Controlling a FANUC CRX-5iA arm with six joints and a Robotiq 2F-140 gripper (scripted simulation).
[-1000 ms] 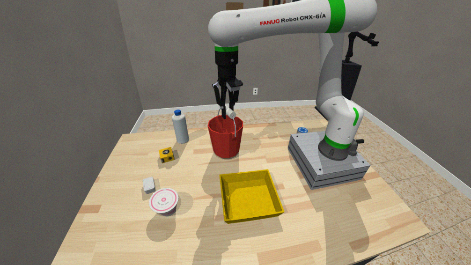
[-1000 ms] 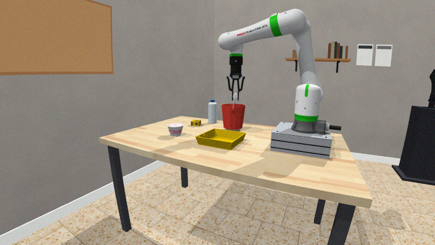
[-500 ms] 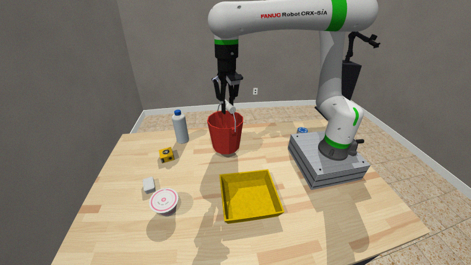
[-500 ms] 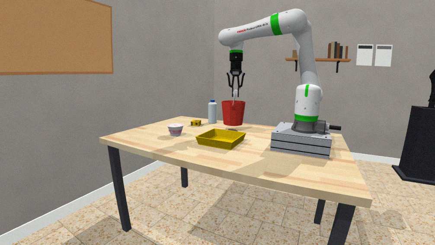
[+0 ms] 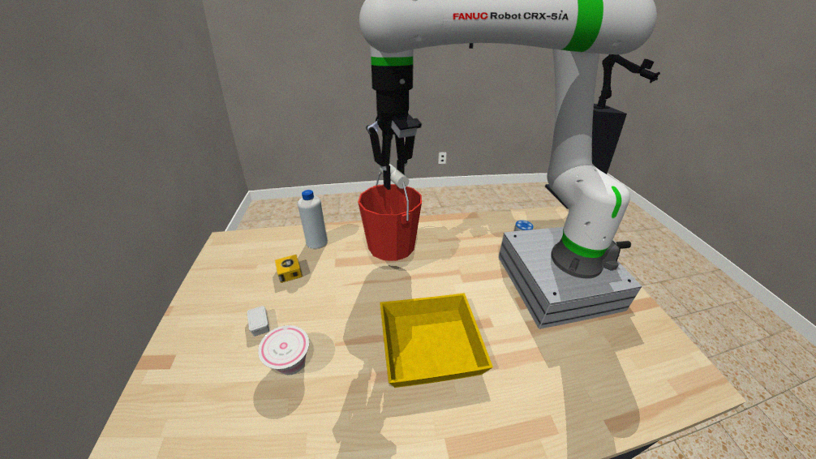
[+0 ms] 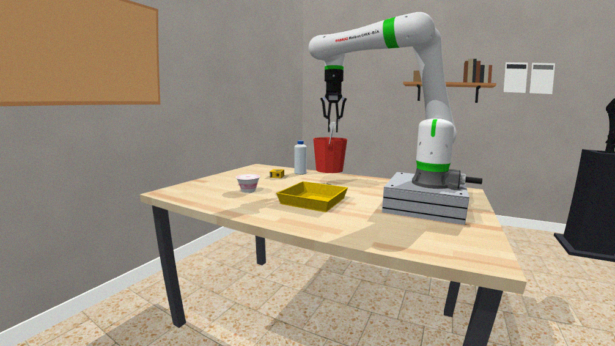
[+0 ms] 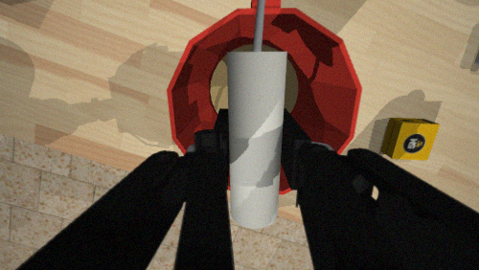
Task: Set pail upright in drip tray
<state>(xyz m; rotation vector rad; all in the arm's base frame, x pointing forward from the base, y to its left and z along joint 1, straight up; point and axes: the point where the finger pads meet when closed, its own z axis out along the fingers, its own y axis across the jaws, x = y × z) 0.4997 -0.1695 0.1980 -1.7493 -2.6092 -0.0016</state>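
The red pail lies 9 cm below my hand and 1 cm ahead of it. Also, from my hand: yellow drip tray 31 cm to the left, 28 cm below, 6 cm behind; then pail handle 3 cm below; then white bottle 26 cm ahead, 20 cm below, 13 cm to the right.
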